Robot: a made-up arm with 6 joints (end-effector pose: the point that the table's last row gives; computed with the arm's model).
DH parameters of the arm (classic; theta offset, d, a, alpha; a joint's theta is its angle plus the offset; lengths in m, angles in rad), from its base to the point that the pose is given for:
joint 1: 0 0.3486 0 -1.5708
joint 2: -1.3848 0 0.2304 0
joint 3: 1.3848 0 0.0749 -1.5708
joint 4: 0 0.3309 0 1.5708
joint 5: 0 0 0.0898 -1.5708
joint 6: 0 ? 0 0
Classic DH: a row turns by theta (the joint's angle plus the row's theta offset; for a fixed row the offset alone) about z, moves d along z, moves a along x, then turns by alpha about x.
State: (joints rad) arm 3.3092 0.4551 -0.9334 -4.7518 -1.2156 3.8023
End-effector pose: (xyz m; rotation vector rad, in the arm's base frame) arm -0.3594 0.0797 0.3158 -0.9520 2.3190 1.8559
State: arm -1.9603 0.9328 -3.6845 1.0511 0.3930 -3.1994
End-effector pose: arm -0.1450 -0.2638 0.9209 0.5649 0.4049 -0.8624
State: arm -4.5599 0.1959 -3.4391 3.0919 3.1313 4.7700
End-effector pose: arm 0.0109 -0.1006 0.7617 -3.0503 -0.0690 0.0188
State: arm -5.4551 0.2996 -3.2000 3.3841 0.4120 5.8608
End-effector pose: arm 0.1165 0.1398 1.0200 0.1650 -0.0936 0.6345
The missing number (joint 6, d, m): 0.1146
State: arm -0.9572 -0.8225 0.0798 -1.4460 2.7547 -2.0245
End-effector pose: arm -0.0556 -0.1389 0.3834 -0.9471 -0.2416 1.6360
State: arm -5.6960 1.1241 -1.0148 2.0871 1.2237 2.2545
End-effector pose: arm 0.2004 0.2140 -0.0560 -0.7590 -2.1515 -1.3644
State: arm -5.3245 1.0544 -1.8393 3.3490 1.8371 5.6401
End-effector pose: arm 0.3890 0.5060 0.2950 -0.2458 0.4912 0.2023
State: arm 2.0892 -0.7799 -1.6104 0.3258 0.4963 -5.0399
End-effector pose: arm -0.0543 0.1110 0.9532 -1.1532 -0.4703 0.5106
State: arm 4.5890 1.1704 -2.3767 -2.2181 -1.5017 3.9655
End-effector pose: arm 0.0390 -0.4671 0.3108 -0.4460 2.1566 -0.1581
